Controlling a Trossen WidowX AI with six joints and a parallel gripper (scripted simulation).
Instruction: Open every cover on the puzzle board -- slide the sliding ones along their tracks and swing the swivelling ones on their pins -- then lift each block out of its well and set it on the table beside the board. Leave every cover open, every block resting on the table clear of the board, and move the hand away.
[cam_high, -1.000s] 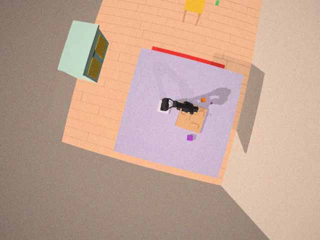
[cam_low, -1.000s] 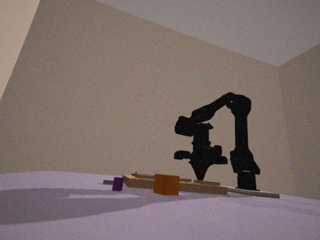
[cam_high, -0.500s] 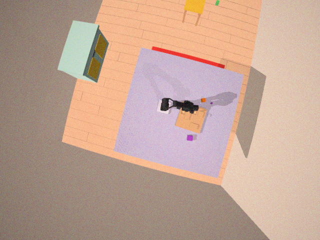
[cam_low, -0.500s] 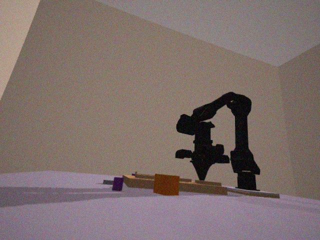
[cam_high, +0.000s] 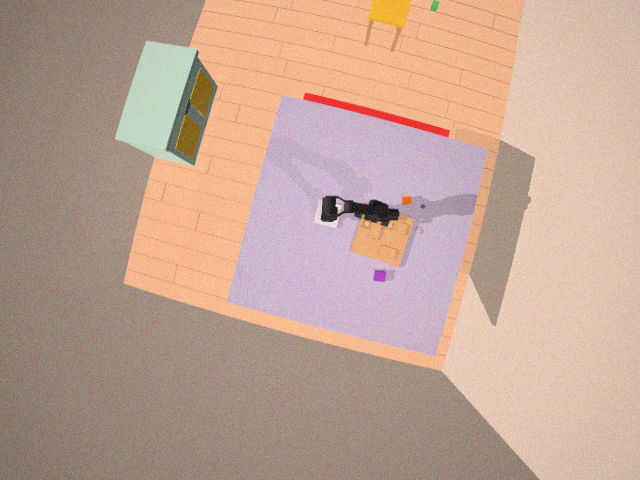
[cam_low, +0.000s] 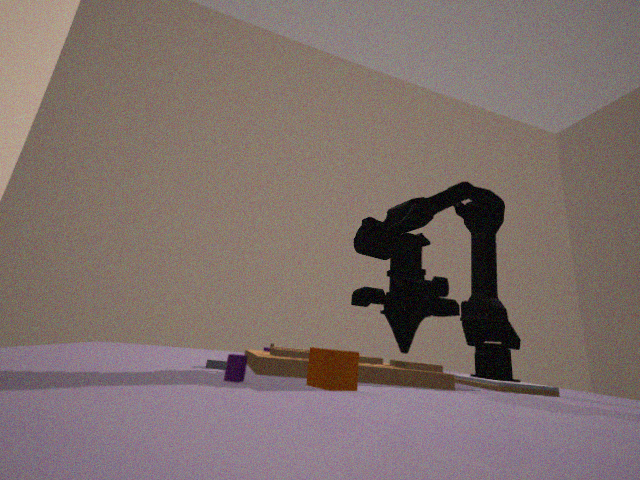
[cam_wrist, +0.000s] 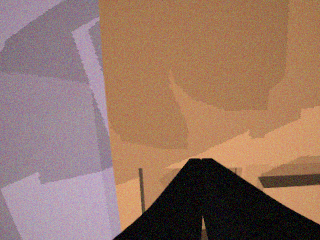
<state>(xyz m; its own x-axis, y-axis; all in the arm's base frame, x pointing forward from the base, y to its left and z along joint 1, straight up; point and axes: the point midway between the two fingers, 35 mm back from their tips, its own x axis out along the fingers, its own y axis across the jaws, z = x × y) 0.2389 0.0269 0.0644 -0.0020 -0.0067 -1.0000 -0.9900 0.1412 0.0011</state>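
Now: the wooden puzzle board 90 mm ahead of my gripper tip, 70 mm to the right of it and 30 mm below it. Also, from my gripper tip: grey flat piece 300 mm ahead, 40 mm below, 20 mm to the right; then orange block 200 mm ahead, 140 mm to the left, 30 mm below.
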